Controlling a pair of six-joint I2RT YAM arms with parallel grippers.
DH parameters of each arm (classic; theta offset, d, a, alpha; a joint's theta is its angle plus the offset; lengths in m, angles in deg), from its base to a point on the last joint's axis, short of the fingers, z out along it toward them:
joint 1: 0 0.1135 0.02 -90
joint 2: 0 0 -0.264 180
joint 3: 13.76 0 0.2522 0
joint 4: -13.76 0 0.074 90
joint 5: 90 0 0 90
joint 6: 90 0.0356 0 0
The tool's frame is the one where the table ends.
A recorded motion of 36 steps. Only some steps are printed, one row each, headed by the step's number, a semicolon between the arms.
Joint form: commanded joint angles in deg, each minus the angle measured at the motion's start. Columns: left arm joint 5, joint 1, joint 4, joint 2, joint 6, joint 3; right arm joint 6, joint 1, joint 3, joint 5, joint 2, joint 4.
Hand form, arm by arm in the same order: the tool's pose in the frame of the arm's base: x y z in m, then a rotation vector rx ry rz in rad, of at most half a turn. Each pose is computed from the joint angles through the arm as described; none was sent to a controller.
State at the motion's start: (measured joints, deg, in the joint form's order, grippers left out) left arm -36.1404 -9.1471 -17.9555 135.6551 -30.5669 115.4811; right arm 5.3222 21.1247 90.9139 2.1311 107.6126 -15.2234
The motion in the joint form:
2: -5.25 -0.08 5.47 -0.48 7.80 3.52; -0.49 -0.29 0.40 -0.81 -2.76 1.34
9: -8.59 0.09 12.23 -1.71 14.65 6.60; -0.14 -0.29 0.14 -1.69 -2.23 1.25
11: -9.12 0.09 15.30 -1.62 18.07 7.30; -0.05 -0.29 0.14 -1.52 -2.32 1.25
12: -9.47 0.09 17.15 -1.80 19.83 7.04; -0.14 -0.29 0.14 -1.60 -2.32 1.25
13: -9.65 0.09 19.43 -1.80 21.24 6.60; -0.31 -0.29 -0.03 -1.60 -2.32 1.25
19: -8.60 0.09 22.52 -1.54 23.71 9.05; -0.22 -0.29 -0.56 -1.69 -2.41 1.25
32: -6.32 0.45 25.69 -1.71 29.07 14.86; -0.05 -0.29 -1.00 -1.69 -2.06 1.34
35: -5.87 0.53 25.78 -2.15 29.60 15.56; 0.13 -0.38 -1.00 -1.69 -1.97 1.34
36: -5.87 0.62 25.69 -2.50 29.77 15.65; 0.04 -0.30 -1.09 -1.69 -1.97 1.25
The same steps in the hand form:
2: 0.5443 -0.0646 0.2407 -0.6503 1.8469 0.3816; 0.4089 0.1547 0.3192 -0.2723 2.0408 0.2548
9: 0.5470 -0.0618 0.2819 -0.6237 1.6958 0.4212; 0.4101 0.1558 0.3136 -0.2779 2.0572 0.2713
11: 0.5487 -0.0619 0.2905 -0.5963 1.6573 0.4407; 0.4099 0.1556 0.3142 -0.2743 2.0559 0.2695
12: 0.5487 -0.0617 0.2937 -0.5836 1.6389 0.4536; 0.4098 0.1556 0.3142 -0.2767 2.0557 0.2700
13: 0.5493 -0.0617 0.2949 -0.5746 1.6180 0.4592; 0.4097 0.1556 0.3132 -0.2802 2.0580 0.2676
19: 0.5512 -0.0625 0.3127 -0.5525 1.5554 0.4337; 0.4089 0.1553 0.3106 -0.2806 2.0659 0.2688
32: 0.5488 -0.0596 0.3553 -0.5003 1.4477 0.4120; 0.4097 0.1556 0.3056 -0.2793 2.0786 0.2683
35: 0.5464 -0.0587 0.3638 -0.4941 1.4319 0.4060; 0.4102 0.1551 0.3049 -0.2746 2.0809 0.2689
36: 0.5449 -0.0576 0.3674 -0.4948 1.4269 0.4072; 0.4098 0.1556 0.3042 -0.2781 2.0835 0.2682

